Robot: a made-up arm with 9 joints. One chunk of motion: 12 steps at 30 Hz.
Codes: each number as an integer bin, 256 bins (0 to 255) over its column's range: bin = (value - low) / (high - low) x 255, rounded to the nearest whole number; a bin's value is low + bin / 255 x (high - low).
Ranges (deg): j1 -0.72..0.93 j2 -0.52..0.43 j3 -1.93..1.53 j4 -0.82..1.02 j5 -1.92..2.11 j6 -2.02..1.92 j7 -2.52..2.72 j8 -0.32..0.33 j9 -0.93..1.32
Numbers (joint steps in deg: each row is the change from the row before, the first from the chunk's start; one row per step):
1: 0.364 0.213 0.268 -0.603 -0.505 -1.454 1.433 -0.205 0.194
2: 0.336 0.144 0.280 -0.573 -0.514 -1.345 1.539 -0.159 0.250
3: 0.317 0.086 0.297 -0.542 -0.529 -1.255 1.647 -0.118 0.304
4: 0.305 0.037 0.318 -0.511 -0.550 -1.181 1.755 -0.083 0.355
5: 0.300 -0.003 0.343 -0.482 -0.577 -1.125 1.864 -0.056 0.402
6: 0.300 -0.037 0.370 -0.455 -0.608 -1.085 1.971 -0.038 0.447
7: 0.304 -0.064 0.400 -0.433 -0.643 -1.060 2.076 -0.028 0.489
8: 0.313 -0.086 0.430 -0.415 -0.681 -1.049 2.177 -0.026 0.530
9: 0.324 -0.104 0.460 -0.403 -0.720 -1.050 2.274 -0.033 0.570
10: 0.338 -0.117 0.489 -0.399 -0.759 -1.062 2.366 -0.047 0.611
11: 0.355 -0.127 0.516 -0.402 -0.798 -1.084 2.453 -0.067 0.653
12: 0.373 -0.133 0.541 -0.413 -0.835 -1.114 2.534 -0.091 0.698
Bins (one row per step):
1: 168 197 162 30 90 37 192 45 127
2: 163 178 163 34 89 44 198 63 134
3: 160 163 164 39 88 50 203 79 140
4: 158 150 166 43 87 54 208 93 146
5: 158 139 168 47 85 58 213 104 151
6: 158 130 170 51 83 61 219 111 156
7: 158 122 172 54 81 62 224 115 161
8: 160 116 174 56 78 63 229 115 165
9: 161 112 176 58 76 63 233 113 170
10: 164 108 178 58 73 62 238 107 175
11: 166 105 180 58 71 61 242 99 179
12: 169 104 182 56 69 59 246 90 185

